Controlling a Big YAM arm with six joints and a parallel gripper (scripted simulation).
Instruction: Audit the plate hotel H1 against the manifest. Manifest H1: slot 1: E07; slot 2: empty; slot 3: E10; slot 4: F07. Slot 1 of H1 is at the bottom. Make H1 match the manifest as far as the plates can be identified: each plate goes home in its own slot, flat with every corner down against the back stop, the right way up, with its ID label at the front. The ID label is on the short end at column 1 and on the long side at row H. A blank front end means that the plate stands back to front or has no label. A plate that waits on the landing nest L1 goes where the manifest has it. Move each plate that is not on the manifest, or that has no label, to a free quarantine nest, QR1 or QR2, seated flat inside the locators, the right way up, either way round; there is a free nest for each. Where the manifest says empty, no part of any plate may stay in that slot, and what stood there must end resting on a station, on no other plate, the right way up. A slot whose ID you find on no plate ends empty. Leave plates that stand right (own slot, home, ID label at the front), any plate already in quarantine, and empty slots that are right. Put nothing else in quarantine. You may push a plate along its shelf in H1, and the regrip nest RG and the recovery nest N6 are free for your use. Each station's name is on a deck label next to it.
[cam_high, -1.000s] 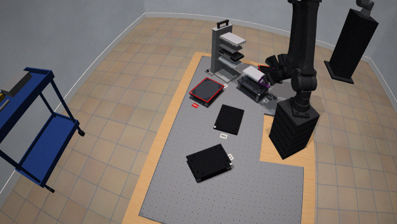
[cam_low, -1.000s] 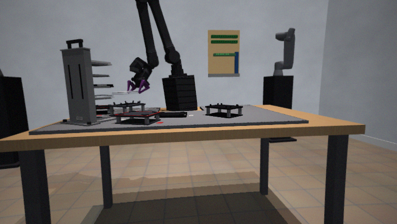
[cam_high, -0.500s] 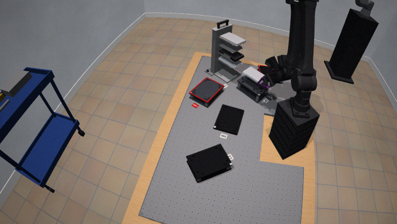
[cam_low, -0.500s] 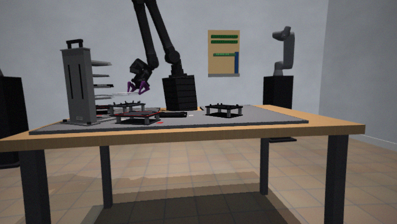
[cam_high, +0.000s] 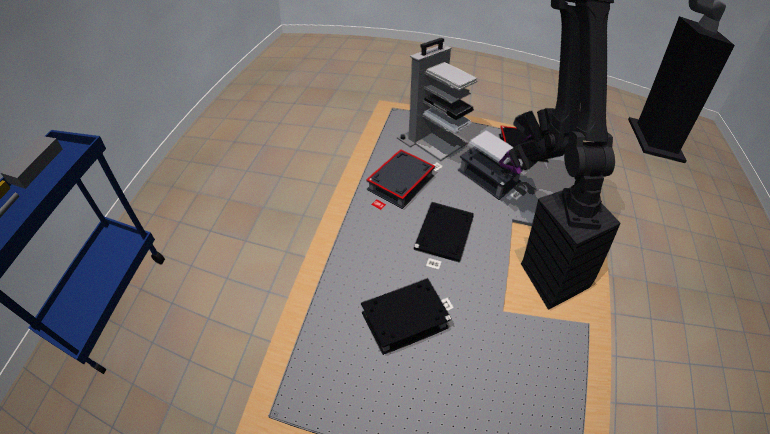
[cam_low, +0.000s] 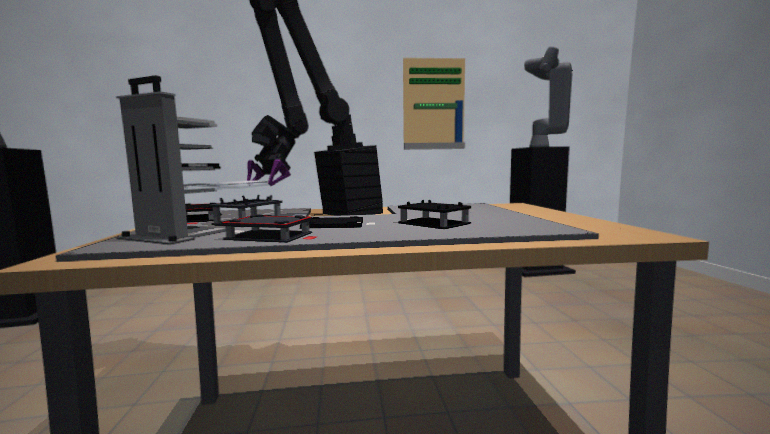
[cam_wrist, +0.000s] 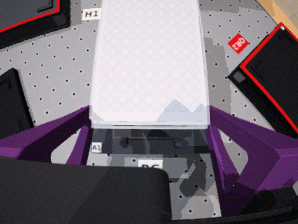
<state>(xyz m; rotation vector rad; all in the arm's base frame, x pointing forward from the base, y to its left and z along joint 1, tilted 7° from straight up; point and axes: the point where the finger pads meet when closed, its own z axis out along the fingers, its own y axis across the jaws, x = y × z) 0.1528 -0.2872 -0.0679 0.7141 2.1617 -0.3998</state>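
My gripper is now 6 cm above the regrip nest, 4 cm short of it and 3 cm to the left of it. Round my hand: RG label 11 cm below, 4 cm behind, 3 cm to the left; QR2 label 19 cm to the right, 11 cm below, 2 cm ahead; H1 deck label 21 cm ahead, 11 cm below, 4 cm to the right.
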